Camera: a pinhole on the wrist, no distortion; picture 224 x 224 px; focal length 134.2 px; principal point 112.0 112.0 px. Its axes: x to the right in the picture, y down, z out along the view. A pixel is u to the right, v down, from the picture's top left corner.
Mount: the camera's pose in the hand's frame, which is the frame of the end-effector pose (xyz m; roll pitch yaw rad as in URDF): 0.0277 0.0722 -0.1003 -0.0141 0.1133 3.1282
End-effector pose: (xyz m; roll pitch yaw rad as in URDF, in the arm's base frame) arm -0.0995 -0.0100 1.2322 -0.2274 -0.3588 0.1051
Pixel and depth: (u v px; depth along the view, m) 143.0 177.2 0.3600
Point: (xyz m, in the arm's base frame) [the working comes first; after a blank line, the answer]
In the camera's frame: 0.0832 0.1749 0.3600

-0.2774 -0.0770 1.4442
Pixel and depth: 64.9 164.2 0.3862
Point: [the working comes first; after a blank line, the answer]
In the camera's frame: -0.1355 0.1502 0.3862

-0.0966 -0.0254 1.5617
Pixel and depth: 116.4 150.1 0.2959
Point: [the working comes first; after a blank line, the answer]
In the camera's frame: 0.0097 0.0840 0.2959

-0.1841 0.0094 1.4043
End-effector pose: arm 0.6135 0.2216 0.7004 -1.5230 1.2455 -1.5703
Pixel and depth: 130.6 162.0 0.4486
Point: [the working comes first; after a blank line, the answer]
In the camera's frame: 0.0622 0.1671 0.4486

0.9444 0.1399 0.8196
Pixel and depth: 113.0 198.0 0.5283
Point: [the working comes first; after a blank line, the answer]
In the camera's frame: 0.0039 0.3386 0.5283

1.0195 -0.0427 0.8318
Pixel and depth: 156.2 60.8 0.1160
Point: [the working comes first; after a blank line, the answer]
In the camera's frame: 0.0382 -0.0443 0.1160

0.6302 0.3377 0.6854
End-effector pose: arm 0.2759 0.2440 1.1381 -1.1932 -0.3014 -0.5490
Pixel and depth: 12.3 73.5 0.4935
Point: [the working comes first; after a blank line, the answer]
In the camera's frame: -0.3666 -0.1416 0.4935

0.8075 0.4787 1.2111
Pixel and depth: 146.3 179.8 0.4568
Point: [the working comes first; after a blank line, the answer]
In the camera's frame: 0.1168 0.2308 0.4568

0.2221 0.5739 1.3589
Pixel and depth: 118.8 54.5 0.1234
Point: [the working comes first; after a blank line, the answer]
In the camera's frame: 0.0063 -0.0529 0.1234

0.3441 0.2800 1.0387
